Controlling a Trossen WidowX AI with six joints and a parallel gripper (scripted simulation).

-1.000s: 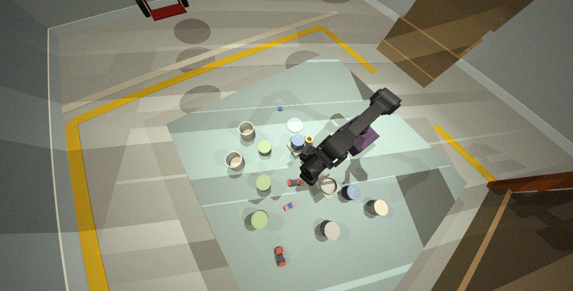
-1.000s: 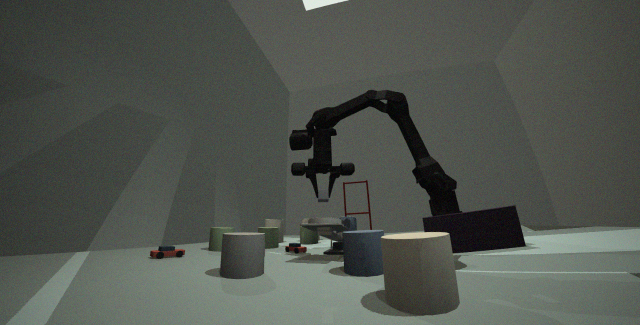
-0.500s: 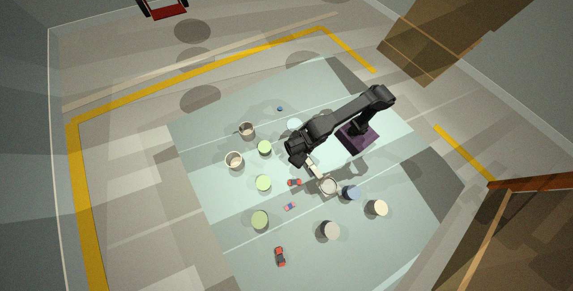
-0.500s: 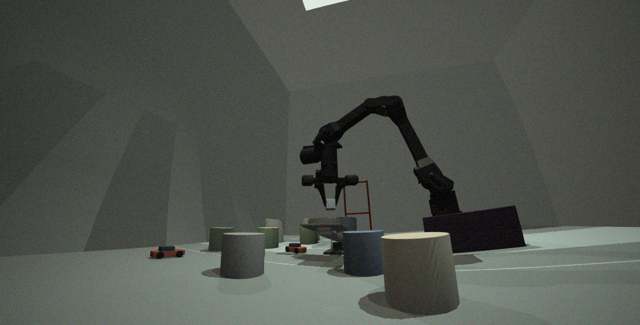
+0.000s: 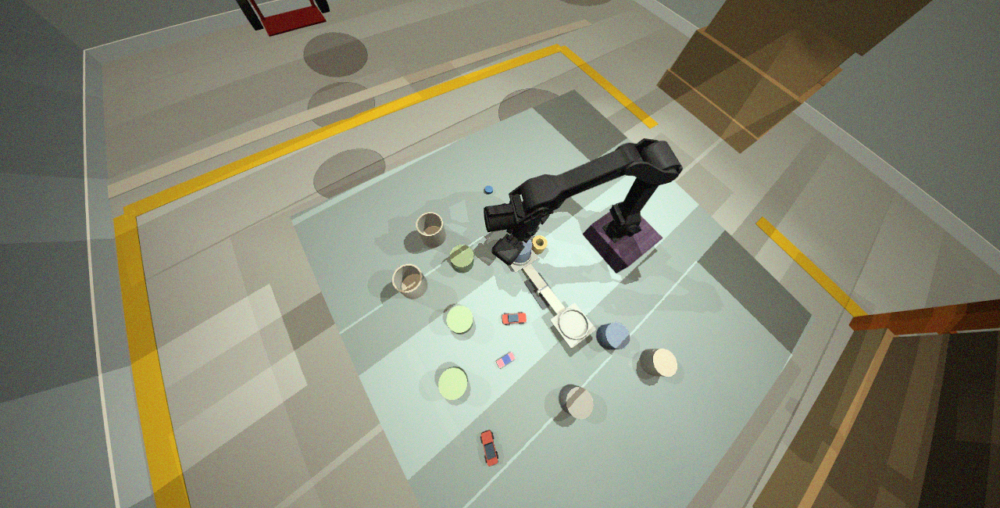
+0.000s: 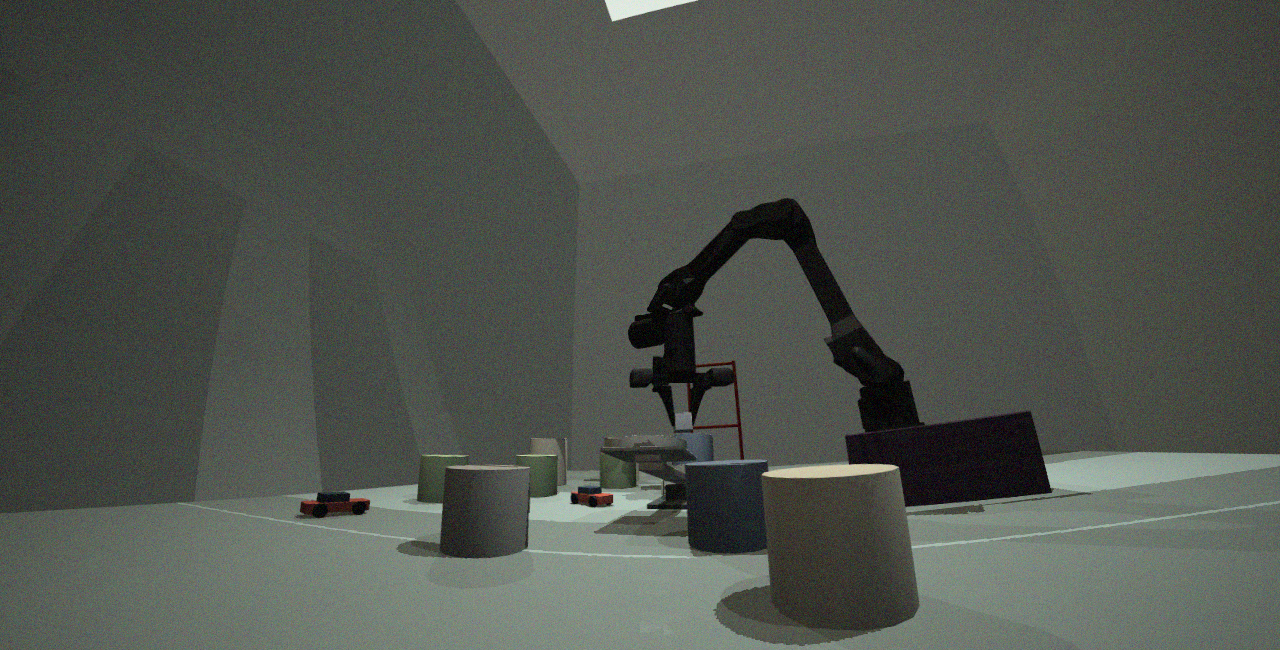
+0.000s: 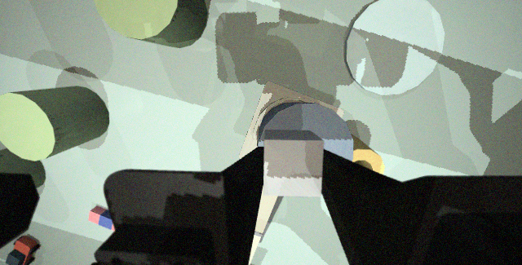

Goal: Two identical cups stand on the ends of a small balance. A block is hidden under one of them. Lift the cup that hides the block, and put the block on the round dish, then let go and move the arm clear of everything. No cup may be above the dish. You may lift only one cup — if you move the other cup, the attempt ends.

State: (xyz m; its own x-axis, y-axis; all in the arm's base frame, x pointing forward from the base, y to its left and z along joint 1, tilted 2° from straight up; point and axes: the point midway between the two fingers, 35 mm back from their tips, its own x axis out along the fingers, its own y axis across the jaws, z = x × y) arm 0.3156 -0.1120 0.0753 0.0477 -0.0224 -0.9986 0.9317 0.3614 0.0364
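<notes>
My gripper tip is 8 cm past the pale round dish, 11 cm to the left of it and 11 cm above it. The rest, counted from my gripper tip: pale grey block: 1 cm above; then pink-and-blue block: 18 cm ahead, 25 cm to the left, 10 cm below; then yellow tape roll: 9 cm behind, 2 cm to the left, 9 cm below.
</notes>
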